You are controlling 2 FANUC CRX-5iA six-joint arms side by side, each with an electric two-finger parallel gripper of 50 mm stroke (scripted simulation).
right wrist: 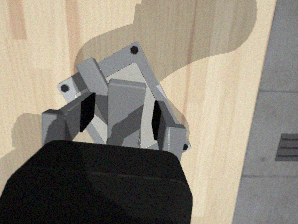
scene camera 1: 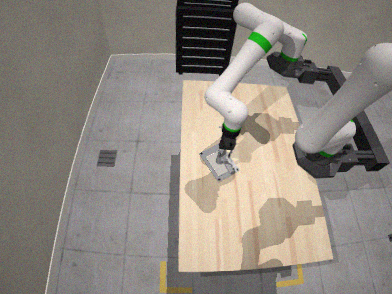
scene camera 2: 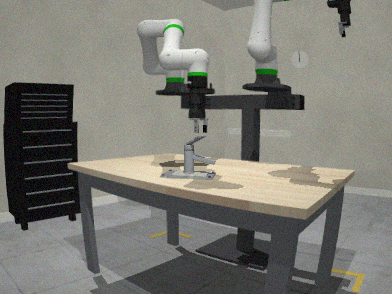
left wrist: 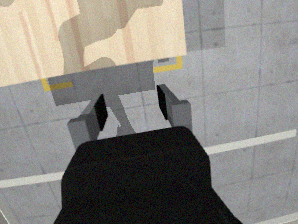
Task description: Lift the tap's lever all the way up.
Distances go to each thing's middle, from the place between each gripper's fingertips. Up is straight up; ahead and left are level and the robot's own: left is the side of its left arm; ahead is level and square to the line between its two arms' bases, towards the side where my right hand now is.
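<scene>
Measured from my right hand, the lever (right wrist: 126, 98) is 30 mm to the right and 50 mm below. The grey tap (right wrist: 89, 69) is 50 mm to the right of that right hand, 20 mm behind it and 100 mm below it. I find the base plate (right wrist: 132, 53) 80 mm to the right of my right hand and 10 mm behind it, 220 mm below.
From my left hand, the lever is 440 mm ahead, 620 mm to the right and 580 mm below. The grey tap is 430 mm ahead of my left hand and 640 mm to the right, 630 mm below it, whereas the base plate, again counted from my left hand, is 440 mm ahead, 660 mm to the right and 750 mm below.
</scene>
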